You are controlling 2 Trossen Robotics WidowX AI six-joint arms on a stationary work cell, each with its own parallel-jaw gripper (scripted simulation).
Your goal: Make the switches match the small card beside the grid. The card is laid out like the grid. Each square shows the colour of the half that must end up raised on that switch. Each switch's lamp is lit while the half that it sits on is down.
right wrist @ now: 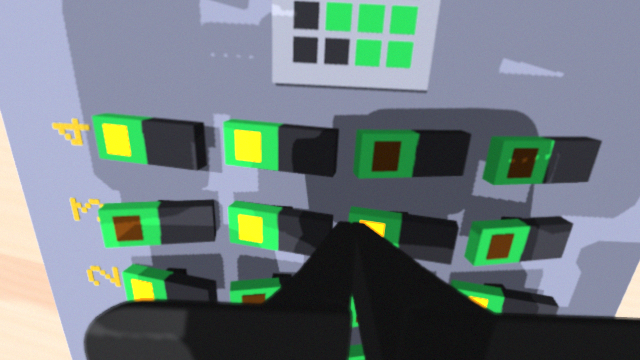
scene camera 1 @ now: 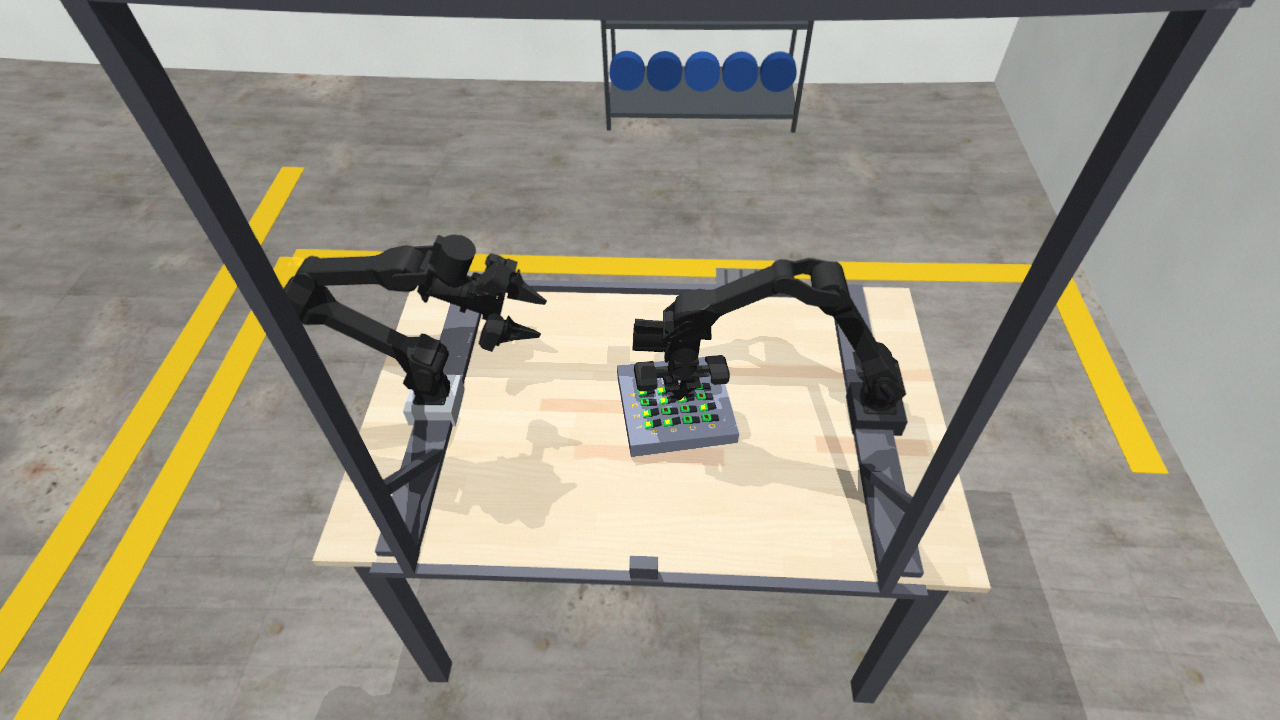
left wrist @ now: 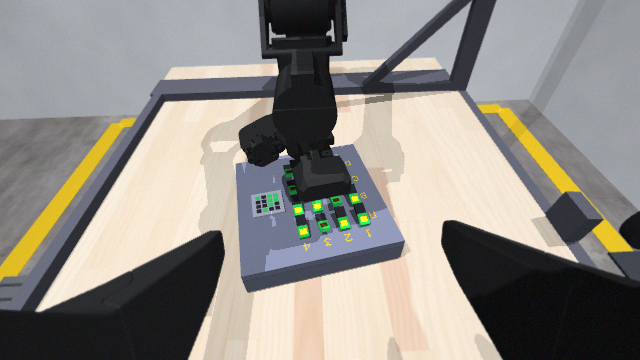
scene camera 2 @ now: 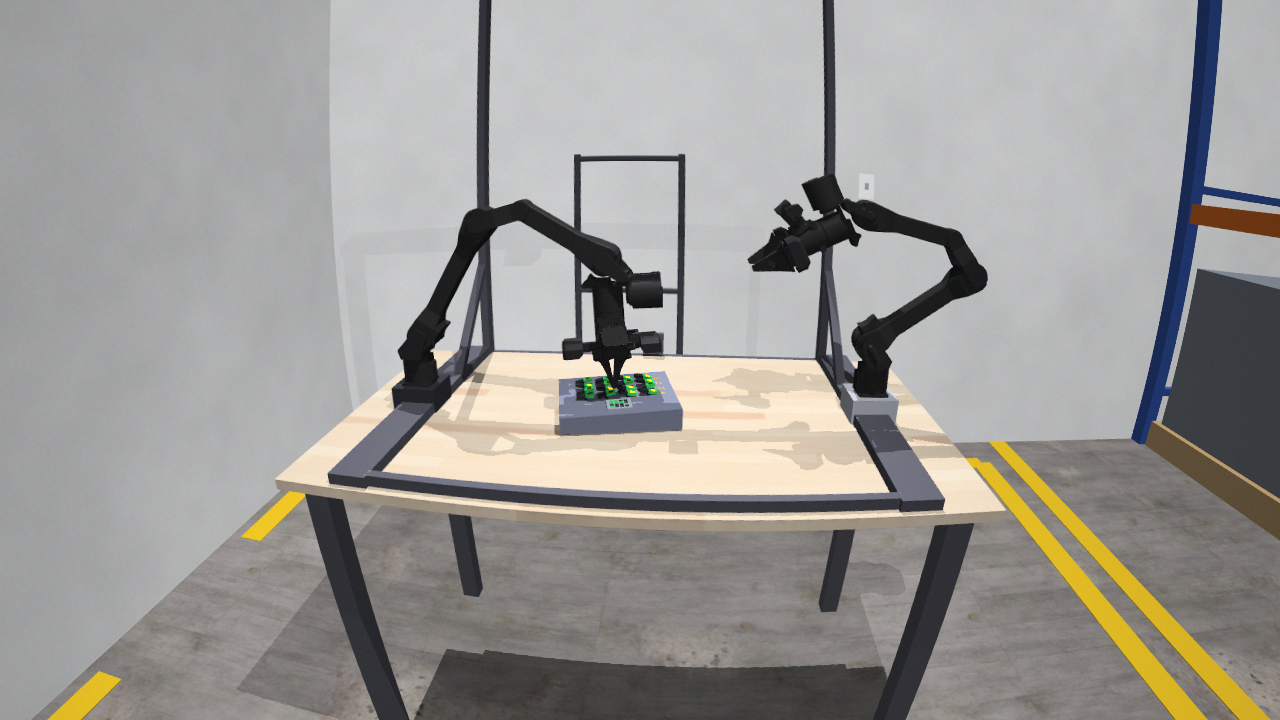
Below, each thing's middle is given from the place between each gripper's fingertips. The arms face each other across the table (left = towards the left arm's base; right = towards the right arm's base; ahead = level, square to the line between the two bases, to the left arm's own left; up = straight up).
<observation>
Now: right hand [scene camera 2: 614, 387] 40 mm above the switch c4 [right wrist: 378, 153], 30 mm short of it and 10 mm to the left of it. The rest, counted from my right hand: switch d2 [right wrist: 500, 300]: 60 mm to the right, 40 mm below, 20 mm behind; switch b4 [right wrist: 312, 150]: 30 mm to the left, 30 mm below, 20 mm ahead; switch d4 [right wrist: 511, 160]: 50 mm to the right, 40 mm below, 40 mm ahead.
My left gripper [scene camera 1: 543, 318] is now 260 mm above the switch a4 [right wrist: 173, 143], 220 mm to the left of it and 30 mm short of it. Round my left hand: switch a3 [right wrist: 163, 222] (260 mm below, 220 mm to the right); then switch b4 (260 mm to the right, 260 mm below, 30 mm ahead); then switch c4 (300 mm to the right, 260 mm below, 40 mm ahead).
</observation>
